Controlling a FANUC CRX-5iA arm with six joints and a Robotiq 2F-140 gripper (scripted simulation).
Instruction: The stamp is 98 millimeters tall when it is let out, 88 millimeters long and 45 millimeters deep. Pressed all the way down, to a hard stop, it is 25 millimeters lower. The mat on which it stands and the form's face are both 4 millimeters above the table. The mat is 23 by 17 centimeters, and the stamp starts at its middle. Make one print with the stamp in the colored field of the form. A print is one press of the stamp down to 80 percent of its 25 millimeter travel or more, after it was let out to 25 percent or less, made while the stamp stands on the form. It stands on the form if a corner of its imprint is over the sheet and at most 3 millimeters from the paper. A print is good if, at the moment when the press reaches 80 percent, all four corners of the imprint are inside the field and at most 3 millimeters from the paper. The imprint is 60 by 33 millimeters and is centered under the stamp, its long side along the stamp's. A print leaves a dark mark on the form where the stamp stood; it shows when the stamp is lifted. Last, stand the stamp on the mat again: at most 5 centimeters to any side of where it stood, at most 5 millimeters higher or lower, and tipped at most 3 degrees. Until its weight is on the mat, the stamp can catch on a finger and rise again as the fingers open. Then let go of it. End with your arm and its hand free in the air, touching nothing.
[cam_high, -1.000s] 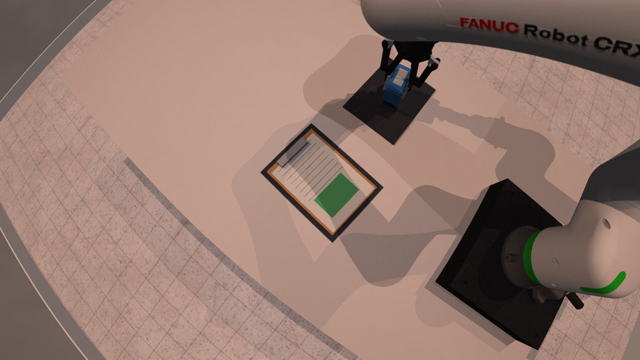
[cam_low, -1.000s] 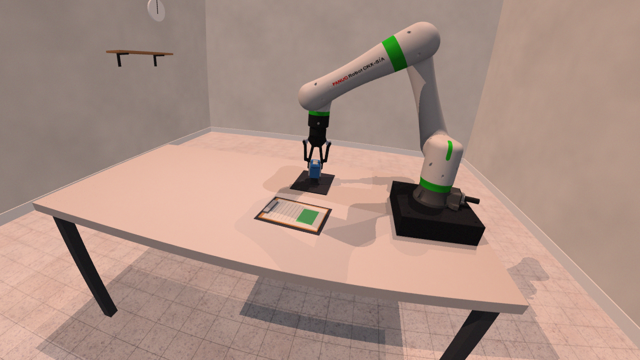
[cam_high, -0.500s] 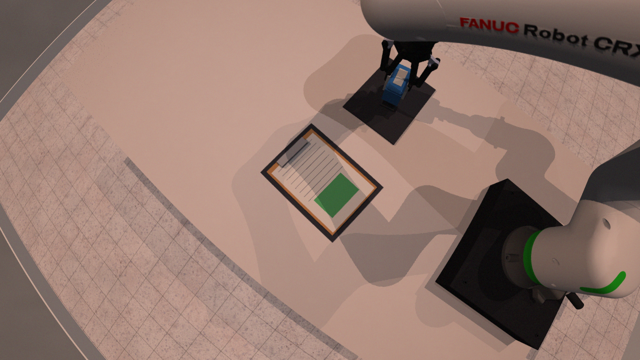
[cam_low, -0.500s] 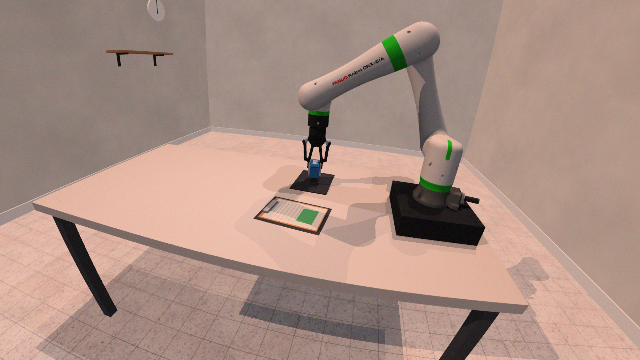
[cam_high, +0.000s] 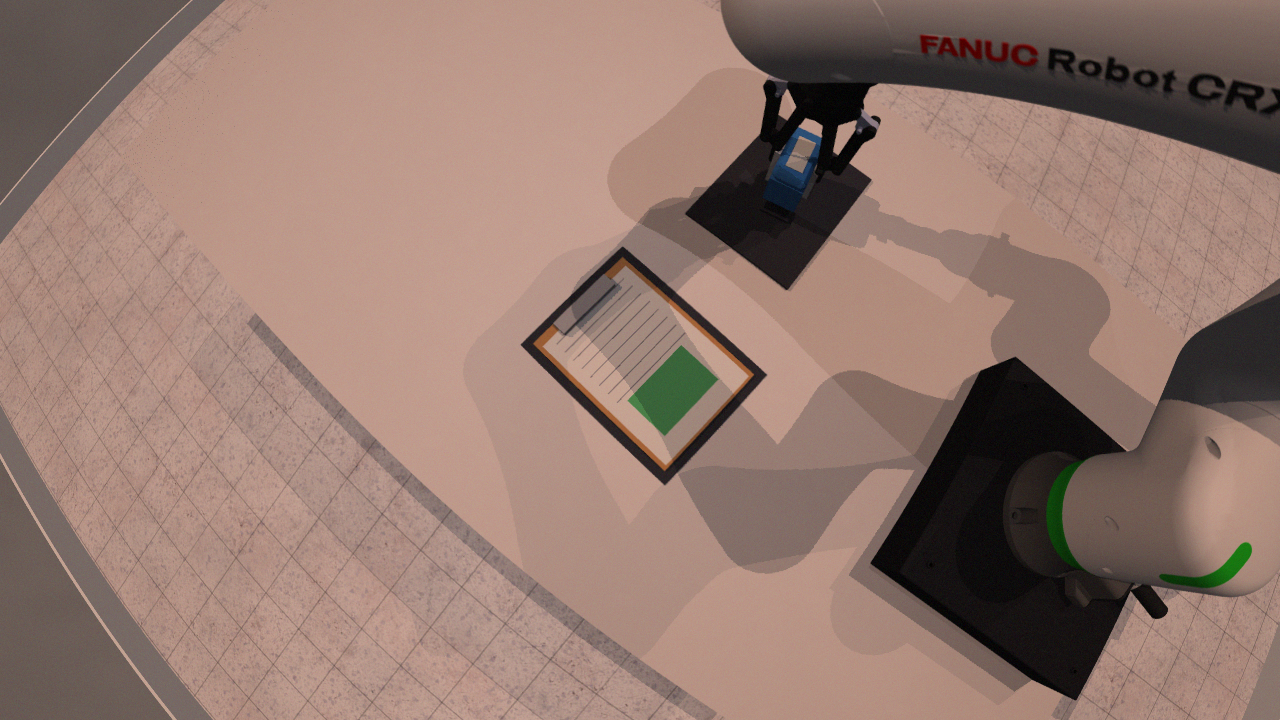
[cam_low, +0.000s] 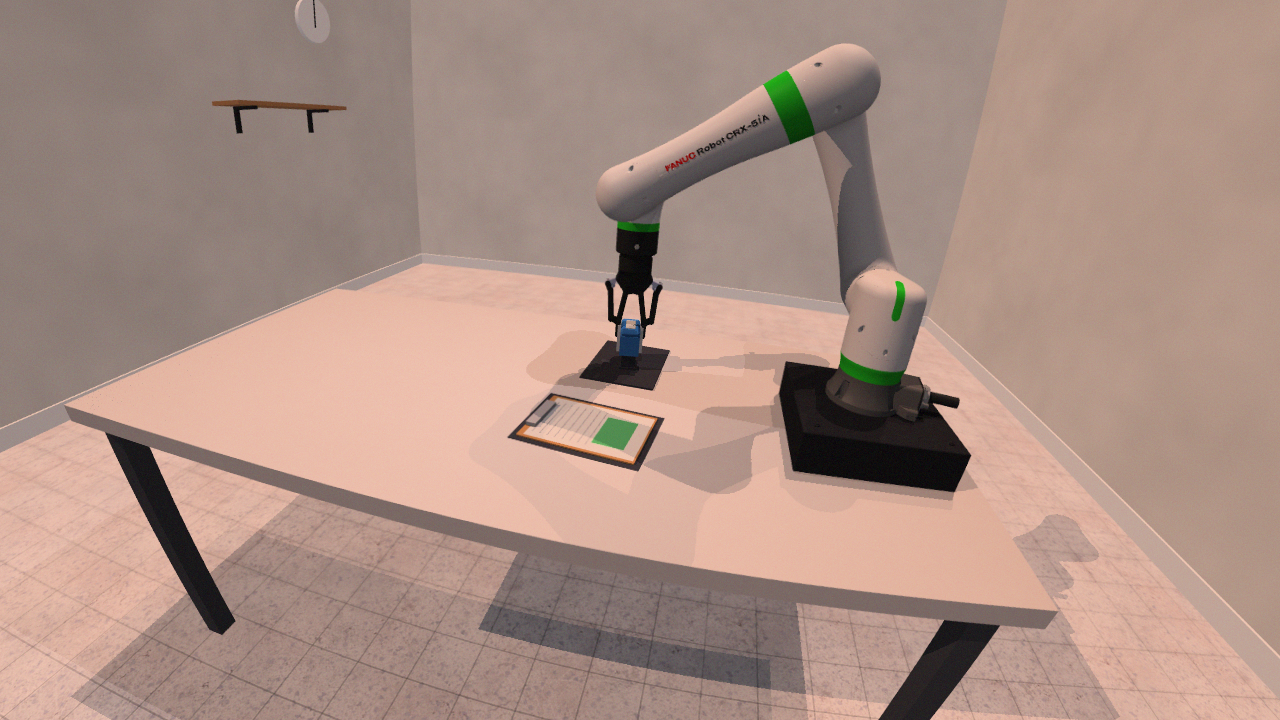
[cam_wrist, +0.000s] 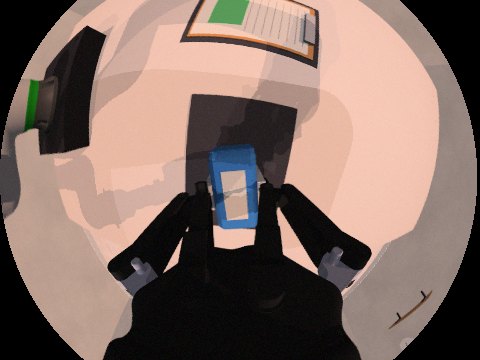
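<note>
Right now the mat is 70 mm below my hand. Also, from my hand: form (310 mm to the left, 60 mm below, 20 mm behind); stamp (20 mm below).
</note>
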